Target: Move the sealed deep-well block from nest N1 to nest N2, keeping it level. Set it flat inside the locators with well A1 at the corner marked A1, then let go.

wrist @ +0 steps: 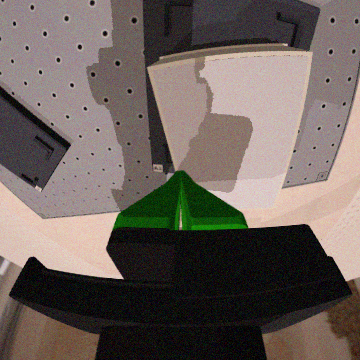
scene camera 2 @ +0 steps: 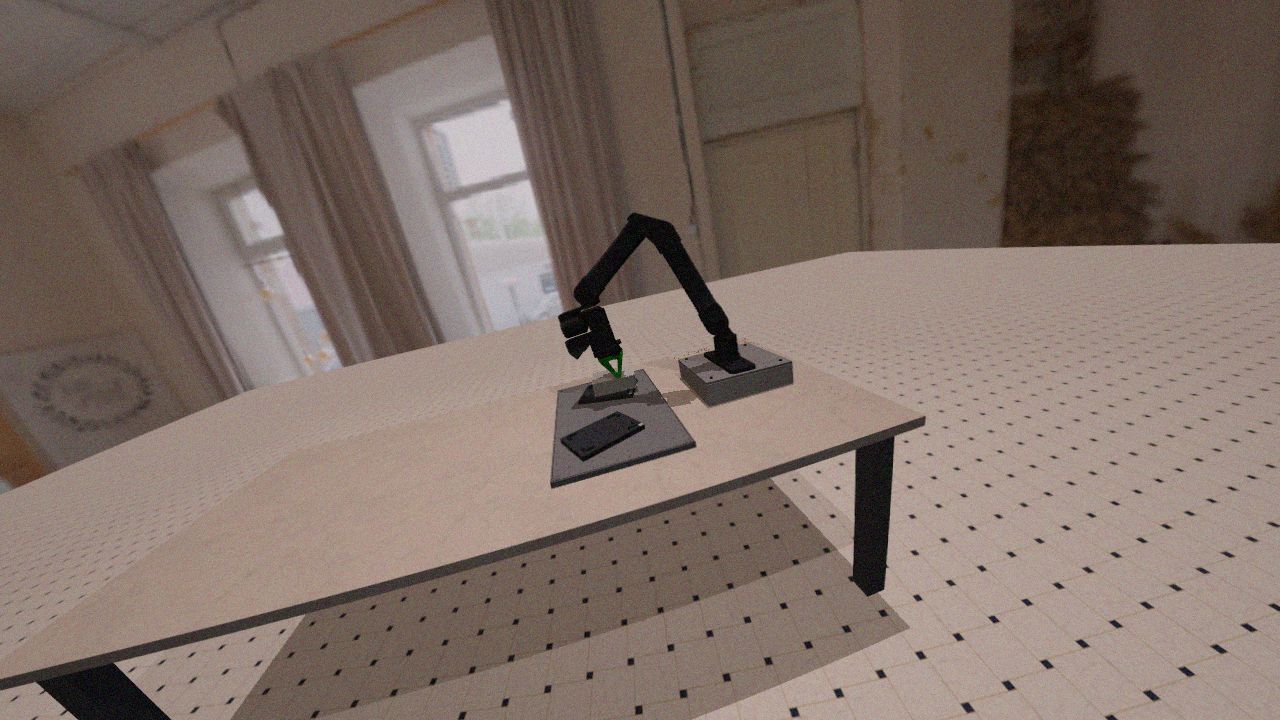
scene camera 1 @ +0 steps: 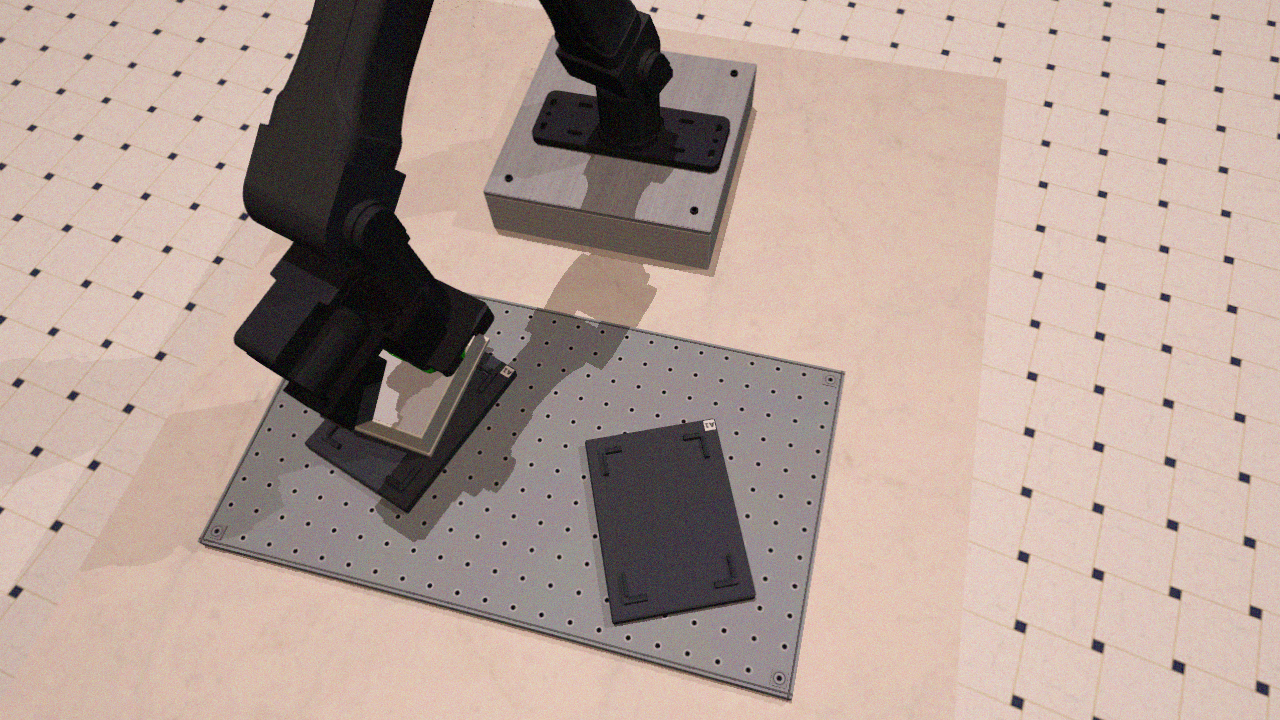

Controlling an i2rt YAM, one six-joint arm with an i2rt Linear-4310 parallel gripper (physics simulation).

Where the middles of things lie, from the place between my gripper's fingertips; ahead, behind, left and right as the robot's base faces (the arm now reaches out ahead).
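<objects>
The perforated plate (scene camera 1: pixel 509 527) is 5 cm ahead of my gripper, 8 cm to the left of it and 6 cm below it. With respect to the block (scene camera 1: pixel 413 409), my gripper is 1 cm short of it, 4 cm to the left of it and 2 cm above it. Going by their middles, of the things named here the block is the nearest to my gripper.
</objects>
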